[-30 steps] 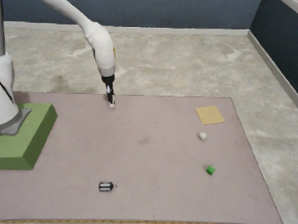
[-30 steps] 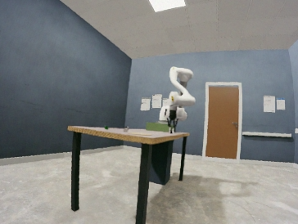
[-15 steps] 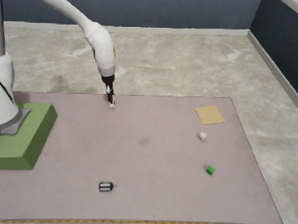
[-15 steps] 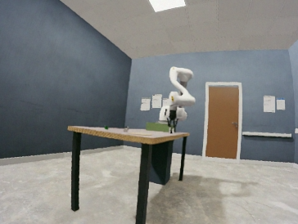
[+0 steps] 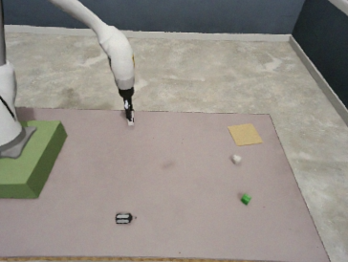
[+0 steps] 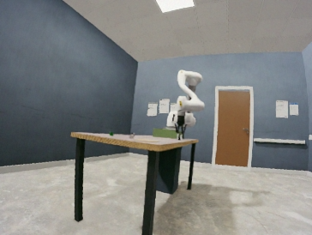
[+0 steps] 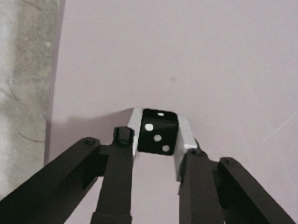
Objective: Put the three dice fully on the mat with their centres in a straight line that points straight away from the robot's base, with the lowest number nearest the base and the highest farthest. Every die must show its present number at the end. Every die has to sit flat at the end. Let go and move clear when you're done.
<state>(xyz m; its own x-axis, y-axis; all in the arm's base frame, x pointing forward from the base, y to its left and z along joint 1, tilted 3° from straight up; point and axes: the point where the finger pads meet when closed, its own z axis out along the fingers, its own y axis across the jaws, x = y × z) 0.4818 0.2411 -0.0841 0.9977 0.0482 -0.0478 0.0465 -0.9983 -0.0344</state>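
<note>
The mat is 61 cm ahead of my hand, 8 cm to the right of it and 3 cm below it. Also, from my hand: white die (53 cm ahead, 25 cm to the right, 2 cm below); then black die (2 cm below); then green die (53 cm ahead, 45 cm to the right, 2 cm below).
</note>
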